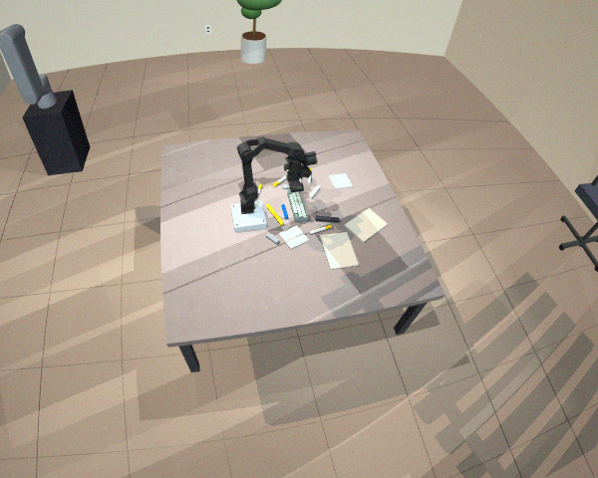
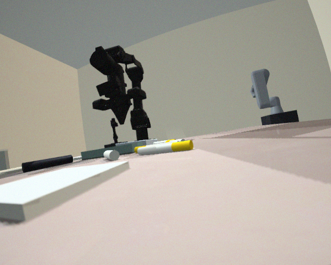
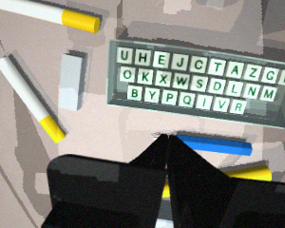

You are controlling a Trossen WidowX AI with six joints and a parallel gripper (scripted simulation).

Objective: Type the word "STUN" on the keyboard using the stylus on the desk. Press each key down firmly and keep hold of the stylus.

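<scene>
The stylus lies 40 mm behind my gripper tip, 40 mm to the right of it and 90 mm below it. From my gripper tip the other things lie so: grey block (10 mm ahead, 110 mm to the left, 90 mm below); then white cylinder (140 mm ahead, 60 mm to the left, 90 mm below); then yellow marker (100 mm behind, 90 mm to the right, 90 mm below).
</scene>
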